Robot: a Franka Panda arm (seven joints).
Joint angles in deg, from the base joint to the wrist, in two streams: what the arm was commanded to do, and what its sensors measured. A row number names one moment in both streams.
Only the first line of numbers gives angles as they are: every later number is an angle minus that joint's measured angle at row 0.
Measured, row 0: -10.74 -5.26 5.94 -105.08 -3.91 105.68 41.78
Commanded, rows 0 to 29: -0.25 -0.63 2.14 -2.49 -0.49 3.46 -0.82; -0.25 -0.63 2.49 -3.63 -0.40 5.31 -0.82; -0.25 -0.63 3.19 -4.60 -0.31 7.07 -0.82; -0.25 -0.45 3.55 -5.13 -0.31 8.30 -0.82; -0.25 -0.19 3.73 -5.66 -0.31 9.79 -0.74; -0.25 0.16 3.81 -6.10 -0.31 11.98 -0.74; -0.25 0.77 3.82 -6.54 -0.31 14.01 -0.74; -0.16 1.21 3.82 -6.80 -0.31 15.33 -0.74; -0.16 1.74 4.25 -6.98 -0.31 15.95 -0.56; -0.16 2.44 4.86 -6.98 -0.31 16.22 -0.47; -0.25 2.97 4.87 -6.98 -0.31 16.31 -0.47; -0.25 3.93 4.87 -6.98 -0.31 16.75 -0.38; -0.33 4.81 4.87 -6.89 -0.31 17.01 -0.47; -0.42 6.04 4.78 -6.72 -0.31 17.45 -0.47; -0.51 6.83 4.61 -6.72 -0.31 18.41 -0.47; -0.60 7.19 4.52 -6.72 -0.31 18.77 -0.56; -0.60 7.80 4.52 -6.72 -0.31 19.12 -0.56; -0.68 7.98 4.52 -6.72 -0.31 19.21 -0.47; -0.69 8.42 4.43 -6.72 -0.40 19.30 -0.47; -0.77 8.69 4.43 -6.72 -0.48 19.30 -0.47; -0.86 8.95 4.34 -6.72 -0.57 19.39 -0.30; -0.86 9.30 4.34 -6.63 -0.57 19.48 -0.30; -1.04 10.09 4.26 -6.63 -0.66 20.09 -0.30; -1.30 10.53 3.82 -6.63 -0.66 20.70 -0.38; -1.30 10.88 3.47 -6.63 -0.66 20.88 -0.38; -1.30 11.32 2.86 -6.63 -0.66 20.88 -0.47; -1.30 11.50 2.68 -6.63 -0.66 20.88 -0.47; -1.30 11.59 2.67 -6.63 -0.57 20.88 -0.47; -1.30 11.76 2.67 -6.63 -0.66 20.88 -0.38; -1.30 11.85 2.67 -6.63 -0.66 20.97 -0.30
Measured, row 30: -1.09 11.26 2.73 -6.82 0.00 19.81 0.00
